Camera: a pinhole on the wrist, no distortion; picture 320 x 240 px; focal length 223.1 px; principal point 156.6 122.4 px. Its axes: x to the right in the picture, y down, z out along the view. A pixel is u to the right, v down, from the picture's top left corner.
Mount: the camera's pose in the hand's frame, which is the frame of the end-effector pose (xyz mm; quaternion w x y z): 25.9 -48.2 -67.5 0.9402 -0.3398 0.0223 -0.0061
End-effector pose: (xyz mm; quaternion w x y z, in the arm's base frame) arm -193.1 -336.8 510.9 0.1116 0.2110 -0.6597 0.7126
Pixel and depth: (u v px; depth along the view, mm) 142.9 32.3 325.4
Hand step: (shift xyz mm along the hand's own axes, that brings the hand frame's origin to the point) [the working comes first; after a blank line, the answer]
In the camera's frame: -20.0 -131.4 325.4

21.4 59.1 267.2
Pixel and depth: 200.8 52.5 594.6
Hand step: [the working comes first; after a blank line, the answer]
In the camera's frame: 117.8 -186.3 594.6

171.7 185.2 503.8
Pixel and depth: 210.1 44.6 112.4
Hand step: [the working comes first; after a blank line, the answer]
In the camera's frame: 27.0 -39.2 112.4

58.1 -7.3 42.9
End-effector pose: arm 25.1 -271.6 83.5 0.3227 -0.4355 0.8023 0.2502
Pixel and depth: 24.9 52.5 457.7
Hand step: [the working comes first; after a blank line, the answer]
In the camera's frame: -270.2 -143.4 457.7

-222.4 141.1 385.9
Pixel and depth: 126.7 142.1 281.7
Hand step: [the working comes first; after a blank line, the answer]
In the camera's frame: -37.8 24.9 281.7

1.1 151.9 134.4
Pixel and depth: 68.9 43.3 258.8
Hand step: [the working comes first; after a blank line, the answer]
In the camera's frame: -101.7 -91.8 258.8

-63.5 49.2 193.8
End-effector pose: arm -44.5 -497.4 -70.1 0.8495 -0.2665 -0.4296 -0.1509
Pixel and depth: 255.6 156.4 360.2
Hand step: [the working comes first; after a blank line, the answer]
In the camera's frame: 159.8 54.9 360.2

202.0 219.8 168.0
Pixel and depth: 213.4 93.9 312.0
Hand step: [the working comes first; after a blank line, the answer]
In the camera's frame: 79.4 -39.9 312.0

119.8 118.3 194.6
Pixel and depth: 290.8 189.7 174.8
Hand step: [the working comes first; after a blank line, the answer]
In the camera's frame: 105.1 52.7 174.8

138.8 101.2 29.1
